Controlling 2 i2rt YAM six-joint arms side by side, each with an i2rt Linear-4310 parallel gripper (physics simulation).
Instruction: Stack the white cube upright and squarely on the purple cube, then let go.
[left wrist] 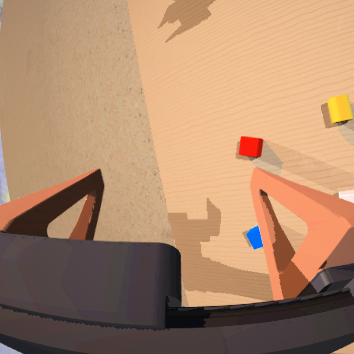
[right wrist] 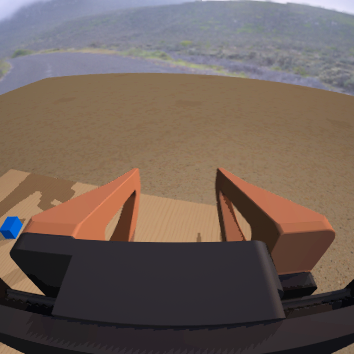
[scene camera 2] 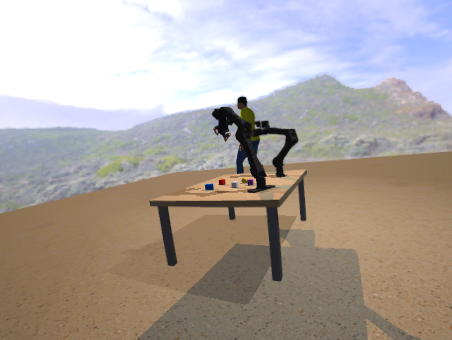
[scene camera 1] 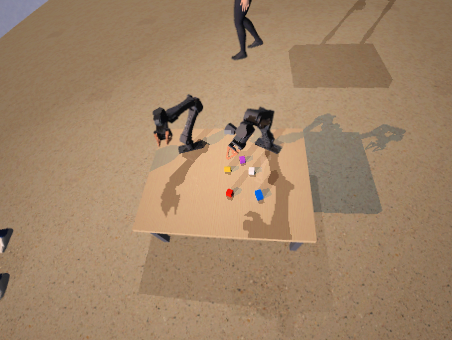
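Note:
The white cube [scene camera 1: 251, 171] [scene camera 2: 235, 184] [left wrist: 347, 195] rests on the table, apart from the purple cube [scene camera 1: 242, 160] [scene camera 2: 250, 182]; in the left wrist view part of it shows at the right edge. In scene camera 1 the purple cube lies up and left of it. My left gripper [scene camera 1: 230, 154] [scene camera 2: 221, 135] [left wrist: 176, 176] is wide open and empty, raised well above the table. My right gripper [scene camera 1: 165, 143] [right wrist: 177, 176] is partly open and empty, raised near the table's left side in scene camera 1. The purple cube does not show in either wrist view.
A yellow block [scene camera 1: 227, 170] [left wrist: 340, 109] lies left of the white cube in scene camera 1. A red cube [scene camera 1: 229, 193] [scene camera 2: 222, 182] [left wrist: 250, 146] and a blue block [scene camera 1: 259, 195] [scene camera 2: 209, 187] [left wrist: 254, 238] [right wrist: 10, 227] lie nearer the front edge of the table [scene camera 1: 200, 220].

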